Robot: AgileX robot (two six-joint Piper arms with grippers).
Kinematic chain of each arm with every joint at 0, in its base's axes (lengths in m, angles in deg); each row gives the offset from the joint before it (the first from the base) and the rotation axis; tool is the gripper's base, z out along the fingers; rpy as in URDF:
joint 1: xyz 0 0 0.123 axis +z
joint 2: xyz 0 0 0 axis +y
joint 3: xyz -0.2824 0 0.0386 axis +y
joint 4: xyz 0.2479 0 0.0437 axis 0.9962 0 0.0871
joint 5: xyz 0 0 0 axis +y
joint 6: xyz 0.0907 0 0.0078 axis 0.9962 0 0.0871
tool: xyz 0 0 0 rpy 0 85 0
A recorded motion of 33 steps. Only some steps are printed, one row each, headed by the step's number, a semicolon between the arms.
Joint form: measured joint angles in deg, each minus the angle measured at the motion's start. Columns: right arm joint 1, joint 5, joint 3, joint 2, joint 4, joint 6; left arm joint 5, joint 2, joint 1, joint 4, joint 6, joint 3.
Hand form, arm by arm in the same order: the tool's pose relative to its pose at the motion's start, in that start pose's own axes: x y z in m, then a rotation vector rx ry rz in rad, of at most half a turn. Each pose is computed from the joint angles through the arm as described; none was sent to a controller.
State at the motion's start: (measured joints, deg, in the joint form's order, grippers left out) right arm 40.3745 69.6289 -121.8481 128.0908 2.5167 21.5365; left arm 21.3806 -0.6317 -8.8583 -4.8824 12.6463 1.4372
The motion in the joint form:
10: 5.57 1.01 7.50 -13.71 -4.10 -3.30; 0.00 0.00 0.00 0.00 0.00 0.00
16: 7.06 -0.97 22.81 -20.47 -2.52 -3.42; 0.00 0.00 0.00 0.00 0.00 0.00
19: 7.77 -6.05 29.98 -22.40 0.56 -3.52; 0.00 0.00 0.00 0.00 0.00 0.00
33: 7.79 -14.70 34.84 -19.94 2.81 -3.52; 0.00 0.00 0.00 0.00 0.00 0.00
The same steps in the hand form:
10: 0.0370 0.0278 -0.0838 -0.0016 -0.0951 -0.1730; 0.0000 0.0000 0.0000 0.0000 0.0000 0.0000
16: 0.0799 0.0196 -0.0719 0.0113 0.0242 -0.1914; 0.0000 0.0000 0.0000 0.0000 0.0000 0.0000
19: 0.0978 0.0203 -0.0571 -0.0350 0.0478 -0.1802; 0.0000 0.0000 0.0000 0.0000 0.0000 0.0000
33: 0.1021 0.0210 -0.0201 -0.0702 0.0380 -0.1514; 0.0000 0.0000 0.0000 0.0000 0.0000 0.0000

